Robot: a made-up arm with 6 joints.
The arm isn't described. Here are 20 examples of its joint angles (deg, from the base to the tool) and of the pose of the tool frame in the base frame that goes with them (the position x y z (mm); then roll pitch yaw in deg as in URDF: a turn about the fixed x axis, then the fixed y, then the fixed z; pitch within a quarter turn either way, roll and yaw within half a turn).
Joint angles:
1: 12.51 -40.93 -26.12 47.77 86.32 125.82
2: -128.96 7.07 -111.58 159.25 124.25 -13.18
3: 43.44 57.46 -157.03 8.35 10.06 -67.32
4: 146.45 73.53 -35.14 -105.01 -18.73 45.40
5: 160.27 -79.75 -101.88 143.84 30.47 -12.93
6: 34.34 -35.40 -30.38 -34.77 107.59 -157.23
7: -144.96 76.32 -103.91 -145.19 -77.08 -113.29
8: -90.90 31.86 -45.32 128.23 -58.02 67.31
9: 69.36 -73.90 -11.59 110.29 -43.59 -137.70
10: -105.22 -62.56 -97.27 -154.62 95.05 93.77
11: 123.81 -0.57 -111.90 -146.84 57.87 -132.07
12: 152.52 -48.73 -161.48 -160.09 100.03 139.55
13: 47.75 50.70 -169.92 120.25 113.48 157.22
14: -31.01 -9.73 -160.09 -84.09 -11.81 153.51
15: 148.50 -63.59 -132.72 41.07 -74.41 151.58
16: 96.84 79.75 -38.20 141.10 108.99 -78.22
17: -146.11 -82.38 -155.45 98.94 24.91 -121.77
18: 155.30 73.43 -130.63 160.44 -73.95 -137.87
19: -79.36 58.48 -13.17 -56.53 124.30 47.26
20: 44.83 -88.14 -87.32 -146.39 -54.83 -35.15
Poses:
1: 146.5 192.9 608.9 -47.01 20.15 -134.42
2: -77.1 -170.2 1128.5 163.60 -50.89 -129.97
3: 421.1 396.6 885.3 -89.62 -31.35 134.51
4: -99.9 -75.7 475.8 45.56 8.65 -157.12
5: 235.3 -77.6 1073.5 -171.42 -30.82 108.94
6: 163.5 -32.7 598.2 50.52 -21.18 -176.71
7: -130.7 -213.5 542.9 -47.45 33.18 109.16
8: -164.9 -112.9 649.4 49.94 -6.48 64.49
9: 137.5 -14.3 632.1 -61.94 -51.08 94.03
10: -41.9 277.0 1136.1 103.04 -4.43 9.88
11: -195.9 315.4 1130.6 154.81 18.52 3.66
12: 462.6 -151.7 978.9 30.40 44.44 -142.07
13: 99.1 446.8 1035.2 -114.73 59.58 -117.95
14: 74.4 166.0 1192.2 175.28 -14.14 -139.53
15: 344.8 -68.2 797.5 -100.05 -72.42 107.24
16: -185.9 209.4 374.5 72.26 36.36 34.06
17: 422.7 328.5 903.6 161.63 63.12 -13.75
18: -245.7 145.4 519.4 -24.45 1.93 120.53
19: -168.3 5.1 683.1 169.42 42.79 -177.85
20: -142.5 21.5 869.3 139.10 46.46 26.98
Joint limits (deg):
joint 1: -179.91..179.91
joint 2: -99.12..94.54
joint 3: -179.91..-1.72
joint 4: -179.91..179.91
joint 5: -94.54..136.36
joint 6: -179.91..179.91
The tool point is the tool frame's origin. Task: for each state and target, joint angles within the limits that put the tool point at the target. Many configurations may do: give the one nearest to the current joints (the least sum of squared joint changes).
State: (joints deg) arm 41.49 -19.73 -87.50 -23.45 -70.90 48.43
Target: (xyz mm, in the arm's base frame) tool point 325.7 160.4 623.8
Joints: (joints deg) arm 10.21 29.50 -37.57 -15.18 -41.92 41.48
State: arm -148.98 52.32 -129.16 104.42 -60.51 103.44
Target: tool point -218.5 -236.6 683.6
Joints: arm -102.50 58.64 -126.28 118.99 -75.09 105.50
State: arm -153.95 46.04 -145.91 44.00 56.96 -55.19
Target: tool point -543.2 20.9 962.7
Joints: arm -179.91 45.06 -160.86 38.24 30.29 -65.00
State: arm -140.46 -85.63 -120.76 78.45 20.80 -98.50
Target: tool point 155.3 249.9 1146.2
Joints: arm -129.62 -57.52 -140.11 75.78 25.28 -105.72
